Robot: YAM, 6 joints.
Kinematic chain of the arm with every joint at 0, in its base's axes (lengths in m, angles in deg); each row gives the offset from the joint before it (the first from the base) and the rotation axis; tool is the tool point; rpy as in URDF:
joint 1: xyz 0 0 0.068 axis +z
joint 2: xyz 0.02 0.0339 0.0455 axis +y
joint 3: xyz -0.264 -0.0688 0 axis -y
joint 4: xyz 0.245 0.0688 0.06 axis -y
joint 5: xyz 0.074 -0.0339 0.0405 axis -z
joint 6: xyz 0.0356 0 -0.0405 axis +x
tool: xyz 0 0 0 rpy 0 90 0
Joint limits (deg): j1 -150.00..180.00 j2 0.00..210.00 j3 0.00..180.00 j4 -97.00..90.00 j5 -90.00..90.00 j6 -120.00..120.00
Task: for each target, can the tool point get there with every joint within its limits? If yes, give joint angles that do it. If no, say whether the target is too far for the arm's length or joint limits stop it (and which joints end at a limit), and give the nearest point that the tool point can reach.
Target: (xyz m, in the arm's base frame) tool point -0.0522 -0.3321 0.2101
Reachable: yes | joints -97.59 102.65 76.79 -57.99 12.79 60.26
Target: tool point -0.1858 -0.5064 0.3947
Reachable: yes | joints -113.32 146.92 146.83 56.11 -56.80 70.00
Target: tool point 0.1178 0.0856 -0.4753
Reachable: no: joint limits stop it (at a limit: joint 2) | nearest point 0.1367 0.0994 -0.3715 | short by 0.106 m
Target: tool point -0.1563 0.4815 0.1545
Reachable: yes | joints 105.17 134.17 83.68 51.92 -44.27 -26.70
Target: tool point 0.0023 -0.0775 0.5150
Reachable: yes | joints -111.80 53.60 100.95 -67.69 -60.25 4.98
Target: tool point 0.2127 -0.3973 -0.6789
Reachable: no: too far | nearest point 0.1673 -0.3125 -0.3645 | short by 0.329 m
